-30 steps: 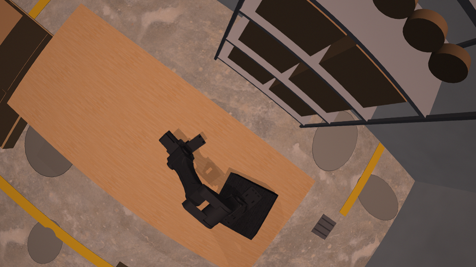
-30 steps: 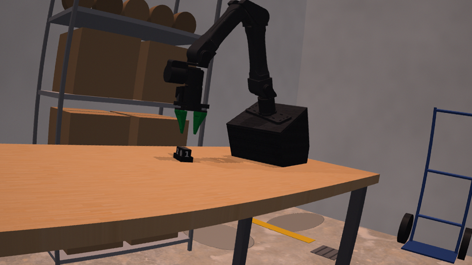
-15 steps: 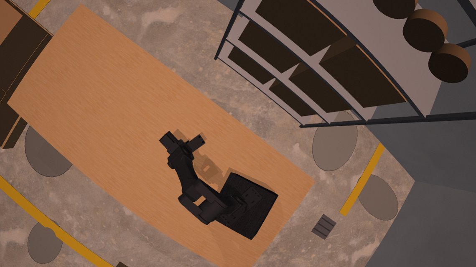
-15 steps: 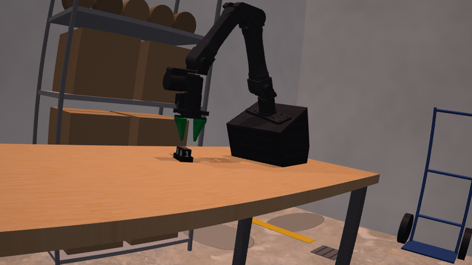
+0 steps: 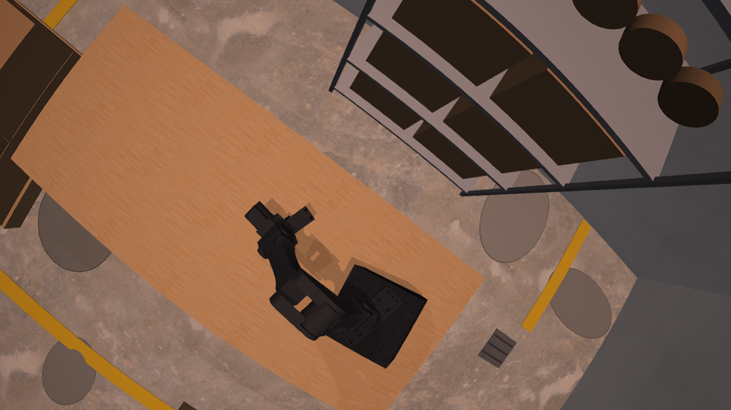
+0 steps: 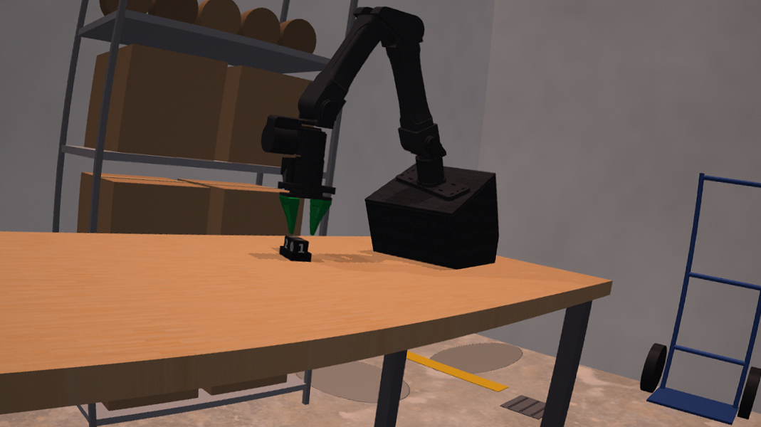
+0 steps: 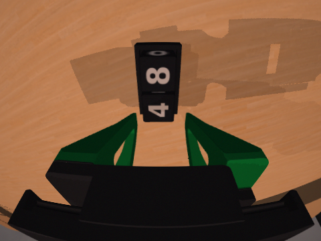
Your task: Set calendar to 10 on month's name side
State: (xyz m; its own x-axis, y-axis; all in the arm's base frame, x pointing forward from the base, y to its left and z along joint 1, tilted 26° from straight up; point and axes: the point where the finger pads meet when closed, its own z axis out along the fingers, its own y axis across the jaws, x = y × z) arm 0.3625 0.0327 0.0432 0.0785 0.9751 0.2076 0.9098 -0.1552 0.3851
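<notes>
My gripper is now 5 cm above the black tray and 2 cm to the left of it.
</notes>
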